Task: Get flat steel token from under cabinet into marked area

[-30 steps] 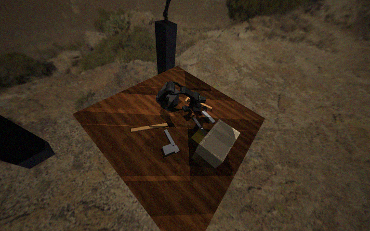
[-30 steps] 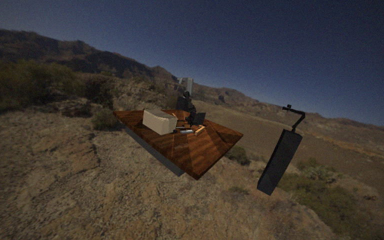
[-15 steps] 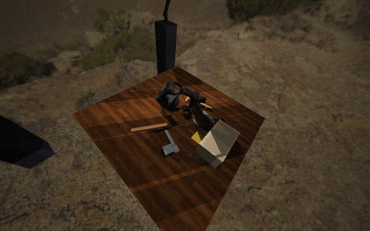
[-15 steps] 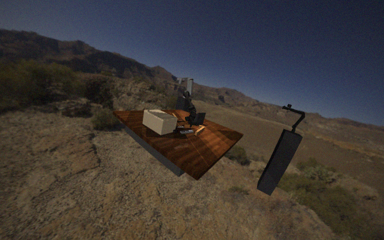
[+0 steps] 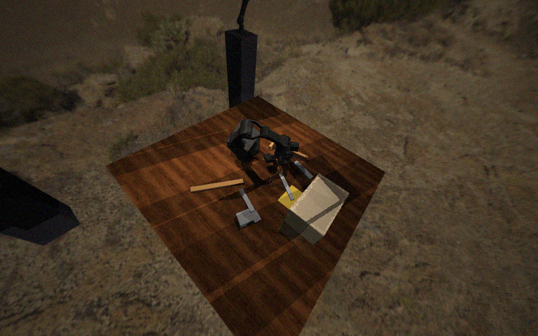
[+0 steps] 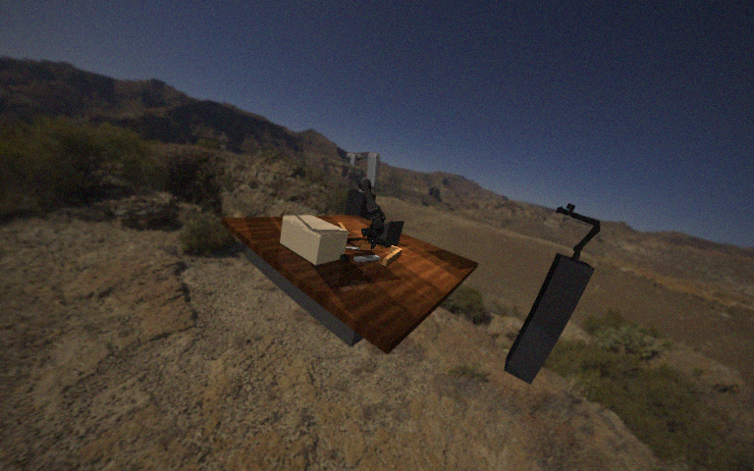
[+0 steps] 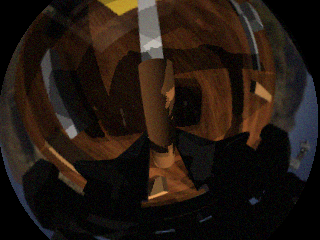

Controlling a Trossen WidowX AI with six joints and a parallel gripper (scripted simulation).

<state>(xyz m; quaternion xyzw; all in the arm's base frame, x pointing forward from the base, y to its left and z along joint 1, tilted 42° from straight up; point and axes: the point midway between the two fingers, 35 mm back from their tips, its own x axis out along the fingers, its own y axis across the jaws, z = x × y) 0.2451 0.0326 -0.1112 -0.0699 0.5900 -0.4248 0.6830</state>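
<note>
My gripper tip is now 350 mm to the left of the grey scraper and 100 mm short of it. Also, from my gripper tip: steel token (350 mm ahead, 150 mm to the right, 10 mm below); then wooden stick (380 mm to the right, 140 mm behind); then grey bar (160 mm ahead, 90 mm to the left).
</note>
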